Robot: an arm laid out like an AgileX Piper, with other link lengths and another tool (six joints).
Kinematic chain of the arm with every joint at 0, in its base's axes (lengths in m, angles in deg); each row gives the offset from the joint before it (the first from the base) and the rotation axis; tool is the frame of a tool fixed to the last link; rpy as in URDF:
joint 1: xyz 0 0 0.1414 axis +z
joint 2: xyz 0 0 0 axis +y
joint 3: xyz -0.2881 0 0.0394 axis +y
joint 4: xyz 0.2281 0 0.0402 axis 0.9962 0 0.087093
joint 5: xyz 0 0 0 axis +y
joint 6: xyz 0.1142 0 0.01 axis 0.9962 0 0.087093
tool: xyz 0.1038 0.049 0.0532 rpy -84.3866 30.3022 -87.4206
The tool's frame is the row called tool.
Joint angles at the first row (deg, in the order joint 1, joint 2, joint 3, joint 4, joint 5, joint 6):
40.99, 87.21, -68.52, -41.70, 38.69, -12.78
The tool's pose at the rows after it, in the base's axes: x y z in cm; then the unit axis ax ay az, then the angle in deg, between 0 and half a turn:
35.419, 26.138, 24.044, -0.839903, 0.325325, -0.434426, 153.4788
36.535, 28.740, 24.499, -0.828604, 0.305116, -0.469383, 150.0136
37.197, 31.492, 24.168, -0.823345, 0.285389, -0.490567, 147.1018
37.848, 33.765, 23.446, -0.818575, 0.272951, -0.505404, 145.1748
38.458, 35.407, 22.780, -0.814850, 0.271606, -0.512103, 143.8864
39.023, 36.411, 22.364, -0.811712, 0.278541, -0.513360, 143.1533
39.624, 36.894, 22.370, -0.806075, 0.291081, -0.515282, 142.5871
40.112, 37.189, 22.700, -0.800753, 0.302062, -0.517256, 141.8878
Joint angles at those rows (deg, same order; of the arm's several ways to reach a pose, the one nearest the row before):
43.28, 89.59, -69.03, -55.56, 36.55, 0.12
45.73, 92.65, -69.55, -67.93, 34.30, 11.89
47.89, 96.35, -70.30, -78.80, 33.05, 22.62
49.44, 100.22, -71.44, -87.56, 33.14, 31.56
50.35, 103.47, -73.01, -92.39, 33.68, 37.24
50.75, 105.80, -74.74, -93.91, 34.23, 39.99
50.86, 107.27, -76.27, -94.27, 35.00, 41.72
50.82, 108.09, -77.58, -94.30, 35.45, 42.80

